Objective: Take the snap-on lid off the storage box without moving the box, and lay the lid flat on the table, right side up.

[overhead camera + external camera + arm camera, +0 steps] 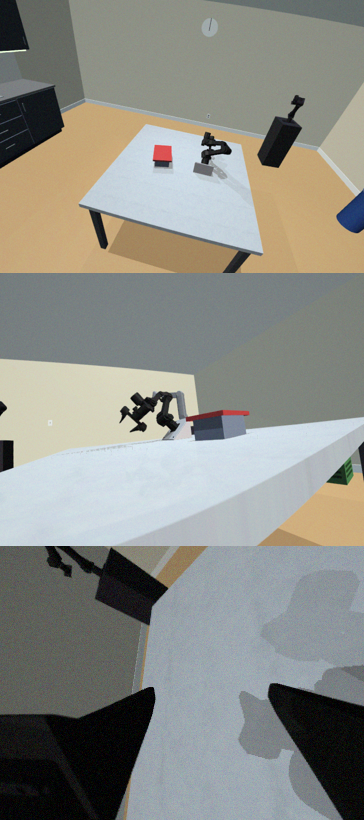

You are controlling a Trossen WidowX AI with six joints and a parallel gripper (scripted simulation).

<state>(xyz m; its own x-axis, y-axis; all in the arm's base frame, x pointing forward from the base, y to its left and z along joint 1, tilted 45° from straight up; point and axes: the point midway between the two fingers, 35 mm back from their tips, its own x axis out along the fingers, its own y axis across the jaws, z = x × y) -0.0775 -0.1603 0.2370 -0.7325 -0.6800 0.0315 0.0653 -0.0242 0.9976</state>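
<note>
Right now my gripper tip is 530 mm short of the red lid, 250 mm to the right of it and 10 mm above it. Also, from my gripper tip: grey storage box: 530 mm ahead, 250 mm to the left, 60 mm below.
</note>
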